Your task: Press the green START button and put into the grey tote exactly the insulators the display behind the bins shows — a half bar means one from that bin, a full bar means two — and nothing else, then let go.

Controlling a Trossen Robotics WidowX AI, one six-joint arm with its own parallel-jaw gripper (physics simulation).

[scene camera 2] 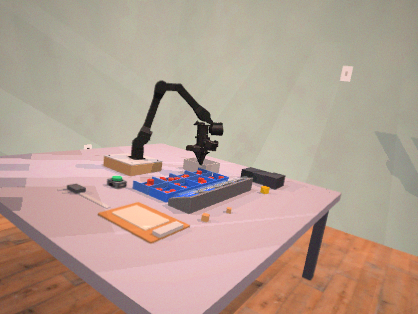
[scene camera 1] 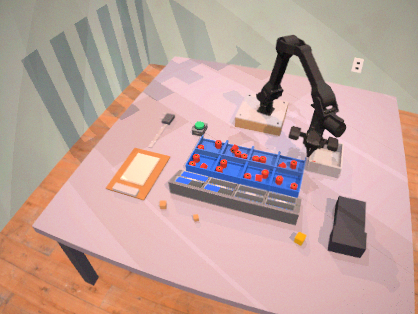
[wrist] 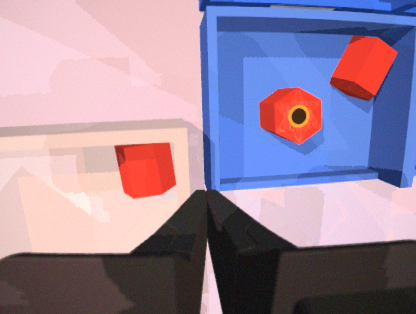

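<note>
The blue bin block [scene camera 1: 235, 179] [scene camera 2: 150, 192] [wrist: 211, 100] holds red insulators in its compartments; the wrist view shows one upright insulator [wrist: 298, 116] and one tilted insulator [wrist: 365, 67] in the nearest bin. The grey tote [scene camera 1: 325, 170] [wrist: 181, 160] [scene camera 2: 209, 167] stands beside it. A red insulator [wrist: 146, 170] lies inside the tote near a corner. My gripper [scene camera 1: 309, 153] [scene camera 2: 201, 164] [wrist: 205, 199] is shut and empty above the tote's bin-side edge. The display [scene camera 1: 235, 201] [scene camera 2: 215, 198] shows a full blue bar at the leftmost window, a half bar at the second and grey in the others. The green button [scene camera 1: 199, 125] [scene camera 2: 117, 178] stands behind the bins' left end.
A black block [scene camera 1: 347, 227] [scene camera 2: 262, 177] and a yellow cube [scene camera 1: 300, 238] [scene camera 2: 265, 190] are at the right. Two small orange cubes, one of them this cube [scene camera 1: 163, 204], lie before the display. An orange-framed board [scene camera 1: 156, 175] and a dark-headed tool [scene camera 1: 168, 119] lie left.
</note>
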